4 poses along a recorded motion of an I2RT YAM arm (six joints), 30 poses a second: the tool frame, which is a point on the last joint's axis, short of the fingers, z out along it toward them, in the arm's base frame.
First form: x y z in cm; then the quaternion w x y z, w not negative.
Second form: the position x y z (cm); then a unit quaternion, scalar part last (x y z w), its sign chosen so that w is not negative. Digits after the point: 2 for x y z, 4 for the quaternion.
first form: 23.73, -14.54, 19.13, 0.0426, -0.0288, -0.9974, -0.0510
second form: 23.73, -14.54, 19.13, -0.0288, -0.9974, -0.0510, 0.0426
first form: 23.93, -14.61, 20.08, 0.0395, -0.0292, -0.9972, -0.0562
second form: 23.93, -14.61, 20.08, -0.0292, -0.9972, -0.0562, 0.0395
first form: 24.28, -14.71, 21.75, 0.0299, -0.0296, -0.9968, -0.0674
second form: 24.28, -14.71, 21.75, -0.0296, -0.9968, -0.0674, 0.0299
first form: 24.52, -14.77, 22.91, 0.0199, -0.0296, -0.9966, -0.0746
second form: 24.52, -14.77, 22.91, -0.0296, -0.9966, -0.0746, 0.0199
